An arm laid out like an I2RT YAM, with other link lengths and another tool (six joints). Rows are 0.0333 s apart.
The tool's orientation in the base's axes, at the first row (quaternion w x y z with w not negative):
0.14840, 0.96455, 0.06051, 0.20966
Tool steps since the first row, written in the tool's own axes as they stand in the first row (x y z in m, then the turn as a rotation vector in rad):
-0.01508, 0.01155, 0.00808, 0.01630, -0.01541, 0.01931
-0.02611, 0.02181, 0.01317, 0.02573, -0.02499, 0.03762
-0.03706, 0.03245, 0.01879, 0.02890, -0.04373, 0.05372
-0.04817, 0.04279, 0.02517, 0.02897, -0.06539, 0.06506
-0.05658, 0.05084, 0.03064, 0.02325, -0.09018, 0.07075
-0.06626, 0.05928, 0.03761, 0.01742, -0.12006, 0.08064
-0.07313, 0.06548, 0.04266, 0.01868, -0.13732, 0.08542
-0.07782, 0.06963, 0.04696, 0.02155, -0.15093, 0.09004
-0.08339, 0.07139, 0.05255, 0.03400, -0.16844, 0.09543
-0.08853, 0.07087, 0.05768, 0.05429, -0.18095, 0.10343
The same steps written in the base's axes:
-0.00960, -0.01576, -0.00924, 0.02206, 0.01250, -0.01526
-0.01687, -0.02880, -0.01473, 0.03781, 0.01850, -0.03050
-0.02382, -0.04232, -0.02052, 0.04646, 0.03264, -0.04909
-0.03062, -0.05578, -0.02713, 0.05013, 0.05024, -0.06566
-0.03548, -0.06635, -0.03262, 0.04601, 0.07125, -0.08053
-0.04083, -0.07791, -0.03978, 0.04328, 0.09597, -0.10068
-0.04458, -0.08633, -0.04489, 0.04550, 0.11132, -0.10972
-0.04678, -0.09223, -0.04914, 0.04931, 0.12354, -0.11687
-0.04936, -0.09636, -0.05560, 0.06189, 0.14097, -0.12219
-0.05187, -0.09812, -0.06220, 0.08295, 0.15439, -0.12519

